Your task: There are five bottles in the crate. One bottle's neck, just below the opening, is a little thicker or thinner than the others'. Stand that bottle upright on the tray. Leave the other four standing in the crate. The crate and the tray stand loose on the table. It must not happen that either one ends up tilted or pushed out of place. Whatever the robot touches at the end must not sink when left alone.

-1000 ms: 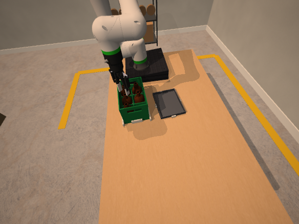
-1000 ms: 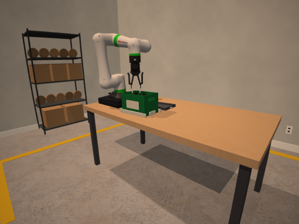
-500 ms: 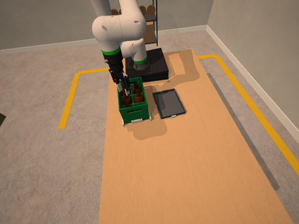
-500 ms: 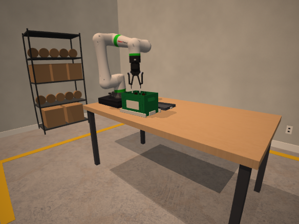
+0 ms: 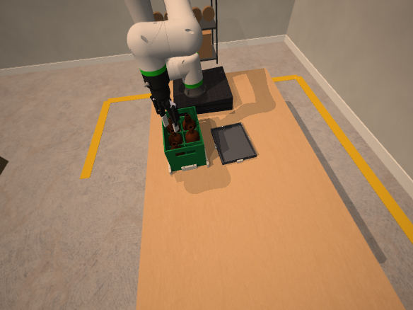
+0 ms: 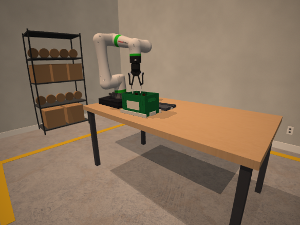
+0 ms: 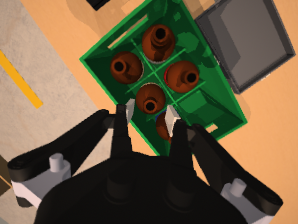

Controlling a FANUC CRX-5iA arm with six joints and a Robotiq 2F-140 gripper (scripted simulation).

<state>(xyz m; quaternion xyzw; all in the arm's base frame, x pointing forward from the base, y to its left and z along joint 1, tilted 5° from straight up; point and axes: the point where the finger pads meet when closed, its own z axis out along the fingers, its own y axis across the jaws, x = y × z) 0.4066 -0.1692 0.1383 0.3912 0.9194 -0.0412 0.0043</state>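
Right now my hand is 13 cm above the green crate and 4 cm to the right of it. From my hand the other things lie so: dark grey tray 31 cm to the left, 20 cm below, 3 cm ahead; then glass bottle 13 cm below, 9 cm to the left, 9 cm behind.
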